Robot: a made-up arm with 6 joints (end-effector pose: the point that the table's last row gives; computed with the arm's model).
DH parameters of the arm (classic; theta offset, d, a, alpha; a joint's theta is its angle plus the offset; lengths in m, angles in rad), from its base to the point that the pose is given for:
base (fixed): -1.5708 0.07 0 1.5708
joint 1: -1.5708 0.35 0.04 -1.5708
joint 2: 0 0 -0.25 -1.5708
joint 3: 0 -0.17 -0.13 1.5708
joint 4: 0 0.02 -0.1 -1.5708
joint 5: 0 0.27 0.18 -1.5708
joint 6: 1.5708 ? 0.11 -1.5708
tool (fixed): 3.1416 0.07 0 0
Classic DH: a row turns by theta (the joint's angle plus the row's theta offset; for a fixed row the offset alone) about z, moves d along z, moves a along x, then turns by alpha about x.
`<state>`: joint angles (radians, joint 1 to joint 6).
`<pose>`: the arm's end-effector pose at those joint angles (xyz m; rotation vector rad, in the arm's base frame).
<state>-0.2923 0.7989 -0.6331 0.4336 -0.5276 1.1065</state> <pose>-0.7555 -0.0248 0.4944 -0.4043 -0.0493 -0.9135</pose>
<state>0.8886 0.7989 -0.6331 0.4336 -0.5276 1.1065</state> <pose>-0.7555 0.3831 0.2543 -1.4929 -0.6055 -0.8059</pose>
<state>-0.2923 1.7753 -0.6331 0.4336 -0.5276 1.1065</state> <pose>-0.9528 0.1295 -0.0184 0.0496 -0.8644 -1.3170</pose>
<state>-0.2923 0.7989 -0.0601 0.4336 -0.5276 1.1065</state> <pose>-0.7529 -0.2245 0.4317 0.0348 -0.0509 -0.5383</pose>
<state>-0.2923 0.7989 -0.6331 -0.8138 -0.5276 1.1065</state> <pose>-0.5122 -0.1782 0.2885 -0.3745 1.2422 -0.7571</pose>
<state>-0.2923 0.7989 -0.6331 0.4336 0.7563 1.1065</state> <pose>-0.6327 -0.0102 0.4426 0.1353 -0.0654 0.2517</pose>
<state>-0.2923 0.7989 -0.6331 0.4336 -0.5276 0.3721</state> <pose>-0.7787 -0.0438 0.4057 -0.7225 -0.7203 -0.7247</pose>
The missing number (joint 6, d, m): -0.1
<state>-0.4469 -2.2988 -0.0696 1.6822 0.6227 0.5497</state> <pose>0.2177 0.0926 -0.2172 1.0641 1.1451 0.3117</pose>
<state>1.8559 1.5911 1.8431 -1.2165 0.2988 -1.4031</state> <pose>-0.5905 -0.3520 0.0547 0.1230 0.3311 1.2163</pose>
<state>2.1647 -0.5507 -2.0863 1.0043 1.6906 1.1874</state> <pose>-0.3528 -0.1820 -0.1819 1.6076 -2.0813 1.4698</pose>
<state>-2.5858 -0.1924 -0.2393 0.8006 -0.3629 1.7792</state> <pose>-0.1745 -0.3036 -0.4926 1.8580 0.8786 1.1198</pose>
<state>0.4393 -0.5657 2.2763 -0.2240 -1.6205 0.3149</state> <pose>-0.3056 -0.1756 0.0667 0.2740 0.7578 -0.0364</pose>
